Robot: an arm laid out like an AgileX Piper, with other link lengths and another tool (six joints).
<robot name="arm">
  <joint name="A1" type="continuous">
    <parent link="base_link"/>
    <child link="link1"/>
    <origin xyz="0 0 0.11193"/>
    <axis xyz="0 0 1"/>
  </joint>
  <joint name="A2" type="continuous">
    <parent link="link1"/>
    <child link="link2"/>
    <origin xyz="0 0 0"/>
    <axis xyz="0 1 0"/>
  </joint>
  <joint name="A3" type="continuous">
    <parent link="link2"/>
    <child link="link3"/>
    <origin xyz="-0.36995 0 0.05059"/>
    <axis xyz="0 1 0"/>
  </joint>
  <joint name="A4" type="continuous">
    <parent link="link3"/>
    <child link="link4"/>
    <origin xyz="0.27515 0 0.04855"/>
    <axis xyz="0.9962 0 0.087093"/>
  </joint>
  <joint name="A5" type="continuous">
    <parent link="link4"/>
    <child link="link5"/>
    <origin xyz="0 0 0"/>
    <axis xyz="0 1 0"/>
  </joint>
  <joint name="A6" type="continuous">
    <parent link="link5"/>
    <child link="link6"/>
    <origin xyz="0.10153 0 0.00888"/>
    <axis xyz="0.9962 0 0.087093"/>
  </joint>
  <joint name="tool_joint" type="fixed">
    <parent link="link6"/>
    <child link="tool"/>
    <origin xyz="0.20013 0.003 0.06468" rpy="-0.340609 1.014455 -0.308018"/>
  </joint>
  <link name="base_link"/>
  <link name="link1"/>
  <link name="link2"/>
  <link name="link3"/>
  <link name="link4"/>
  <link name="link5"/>
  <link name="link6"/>
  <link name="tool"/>
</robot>
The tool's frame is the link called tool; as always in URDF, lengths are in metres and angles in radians. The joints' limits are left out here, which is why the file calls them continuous.
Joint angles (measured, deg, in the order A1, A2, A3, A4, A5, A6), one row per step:
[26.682, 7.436, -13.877, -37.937, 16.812, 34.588]
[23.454, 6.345, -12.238, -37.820, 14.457, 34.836]
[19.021, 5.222, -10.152, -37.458, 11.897, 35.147]
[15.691, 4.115, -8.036, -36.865, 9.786, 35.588]
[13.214, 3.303, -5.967, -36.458, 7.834, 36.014]
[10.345, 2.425, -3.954, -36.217, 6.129, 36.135]
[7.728, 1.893, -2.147, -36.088, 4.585, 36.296]
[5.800, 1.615, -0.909, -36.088, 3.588, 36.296]
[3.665, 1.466, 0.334, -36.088, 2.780, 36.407]
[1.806, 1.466, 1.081, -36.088, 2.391, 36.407]
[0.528, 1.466, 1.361, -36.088, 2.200, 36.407]
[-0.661, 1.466, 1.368, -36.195, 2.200, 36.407]
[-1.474, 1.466, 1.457, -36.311, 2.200, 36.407]
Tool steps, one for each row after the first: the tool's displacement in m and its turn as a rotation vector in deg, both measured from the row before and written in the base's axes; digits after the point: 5 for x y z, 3 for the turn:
[-0.00128, -0.00540, -0.00232, 0.645, -1.191, -1.792]
[-0.00009, -0.00874, -0.00601, 0.757, -0.894, -2.830]
[-0.00023, -0.00608, -0.00840, 0.993, -0.448, -1.969]
[0.00031, -0.00326, -0.00958, 0.725, -0.172, -1.256]
[0.00035, -0.00533, -0.00980, 0.281, -0.194, -1.834]
[0.00095, -0.00485, -0.00967, 0.190, 0.050, -1.693]
[0.00087, -0.00391, -0.00721, -0.067, 0.147, -1.343]
[0.00130, -0.00539, -0.00858, 0.043, 0.443, -1.658]
[0.00100, -0.00569, -0.00592, -0.032, 0.432, -1.630]
[0.00028, -0.00419, -0.00203, -0.007, 0.126, -1.166]
[-0.00008, -0.00440, -0.00006, -0.107, 0.007, -1.193]
[0.00002, -0.00298, -0.00090, -0.114, 0.091, -0.817]

